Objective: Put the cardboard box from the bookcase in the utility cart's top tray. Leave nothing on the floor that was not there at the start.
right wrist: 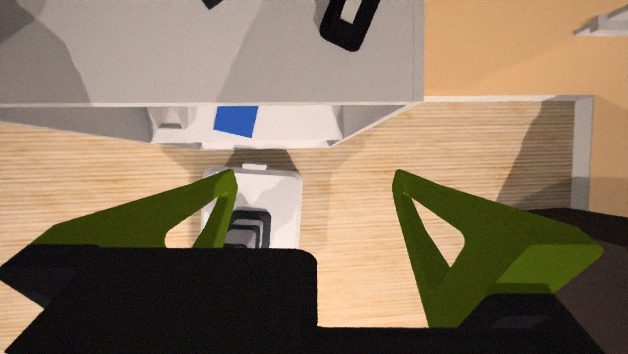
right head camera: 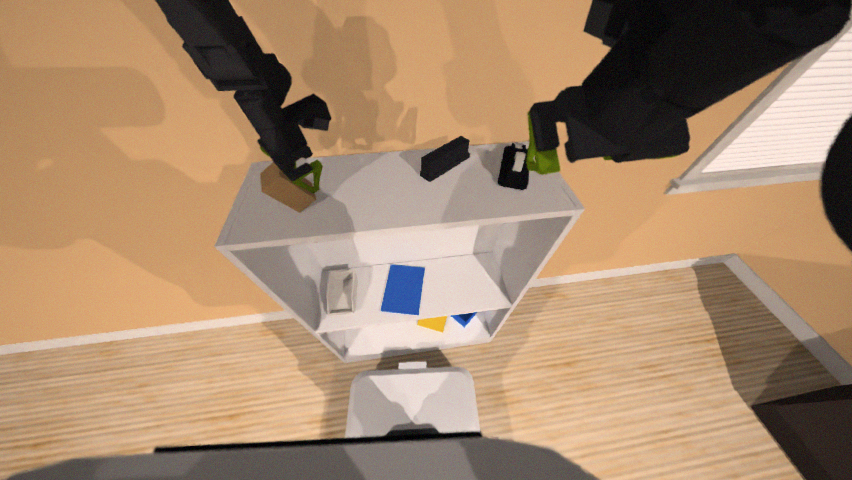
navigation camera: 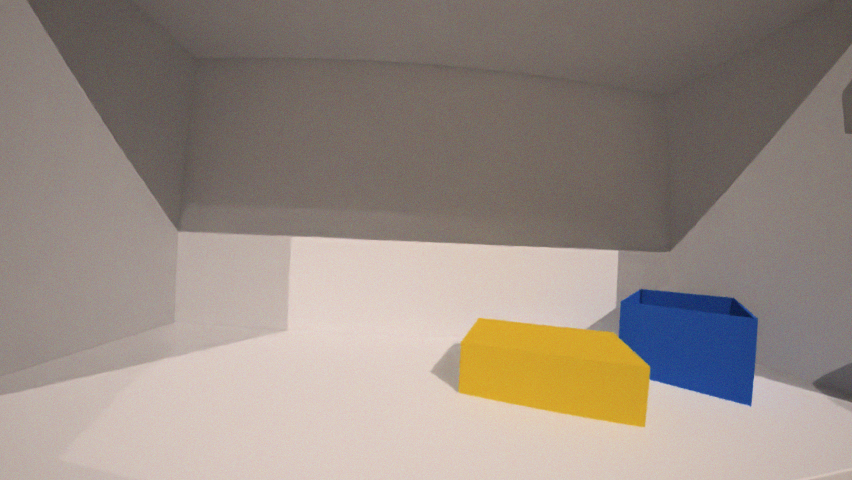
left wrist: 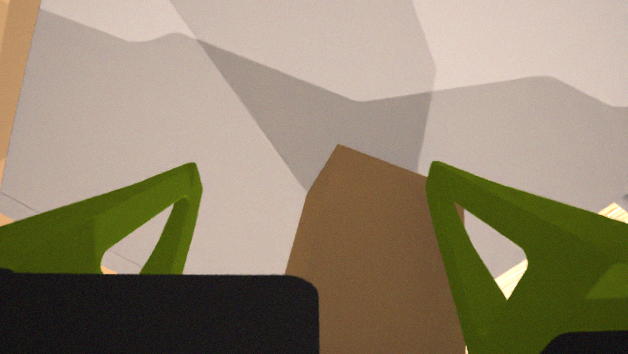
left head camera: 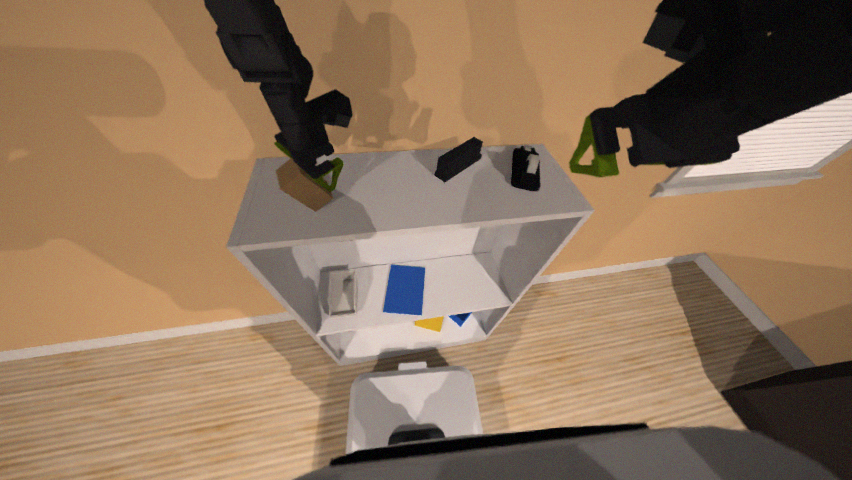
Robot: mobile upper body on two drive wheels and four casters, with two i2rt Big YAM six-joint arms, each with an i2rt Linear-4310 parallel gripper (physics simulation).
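Places are measured from the left arm's base along level axes (x right, y up, z back), in metres.
Pixels of known places: left gripper, fingertip midpoint: (right head camera: pixel 304 180) (left wrist: pixel 313 175) (left head camera: pixel 319 178); right gripper, fingertip midpoint: (right wrist: pixel 314 178) (right head camera: pixel 565 159) (left head camera: pixel 605 163).
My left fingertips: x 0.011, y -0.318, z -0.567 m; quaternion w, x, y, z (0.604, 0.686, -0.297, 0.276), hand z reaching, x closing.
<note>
Ahead of a thing's pixels: the offset from my left fingertips to its top centre. "spot": to the spot under its first point.
The brown cardboard box @(dx -0.015, dy +0.071, dz +0.044 m) (left head camera: pixel 304 189) (right head camera: pixel 286 190) (left wrist: pixel 380 240) is on top of the white bookcase (left head camera: pixel 405 208) (right head camera: pixel 393 202) (left wrist: pixel 350 50) (right wrist: pixel 175 50), near its left end. My left gripper (left head camera: pixel 308 166) (right head camera: pixel 289 169) (left wrist: pixel 313 175) is open at the box. In the left wrist view part of the box shows between the spread fingers, close against the right-hand finger in the picture, with a gap to the other. Whether that finger touches it I cannot tell. My right gripper (left head camera: pixel 623 168) (right head camera: pixel 581 163) (right wrist: pixel 314 178) is open and empty, right of the bookcase top. The utility cart does not show clearly.
A black block @(dx +0.336, dy +0.022, dz -0.082 m) (left head camera: pixel 457 159) (right head camera: pixel 444 159) and a black item with a pale patch @(dx +0.514, dy +0.038, dz -0.067 m) (left head camera: pixel 526 168) (right head camera: pixel 513 168) stand on the bookcase top. Lower shelves hold a grey container @(spot: dx -0.092, dy -0.501, dz +0.031 m) (left head camera: pixel 327 292), a blue item @(dx +0.192, dy -0.568, dz -0.004 m) (left head camera: pixel 405 290), a yellow box @(dx +0.321, dy -0.947, dz -0.014 m) (navigation camera: pixel 551 381) and a blue bin @(dx +0.510, dy -0.917, dz -0.064 m) (navigation camera: pixel 691 345). A dark brown object (left head camera: pixel 798 417) stands lower right.
</note>
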